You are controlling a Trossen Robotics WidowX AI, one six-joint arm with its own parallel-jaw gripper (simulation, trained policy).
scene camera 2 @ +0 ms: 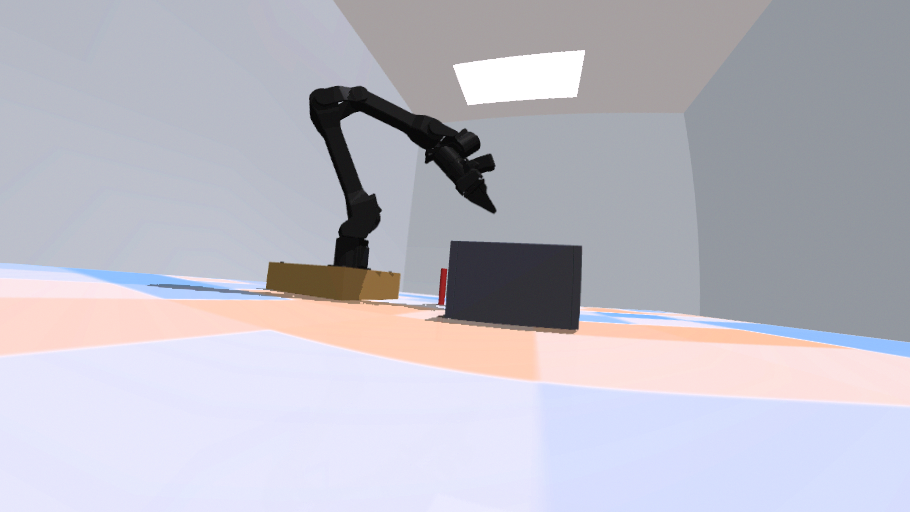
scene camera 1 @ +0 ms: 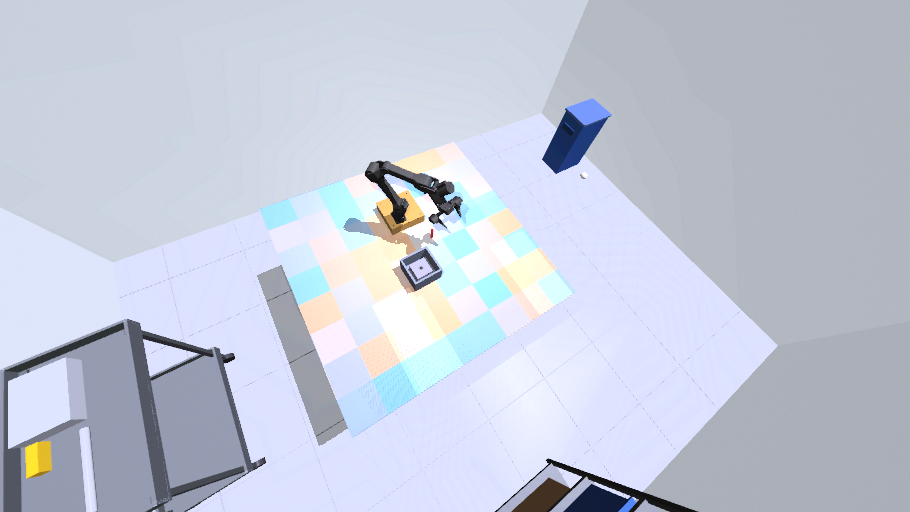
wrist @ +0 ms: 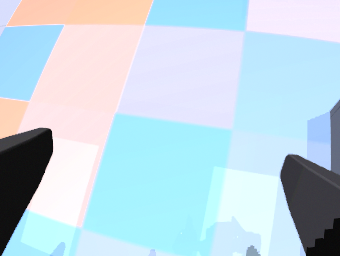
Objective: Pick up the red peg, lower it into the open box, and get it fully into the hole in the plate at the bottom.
Note:
In view: the gripper [scene camera 2: 495, 212] and a grey box [scene camera 2: 528, 284].
The grey box is seen too in scene camera 1 [scene camera 1: 425, 253]. The gripper also shows in the wrist view [wrist: 170, 153].

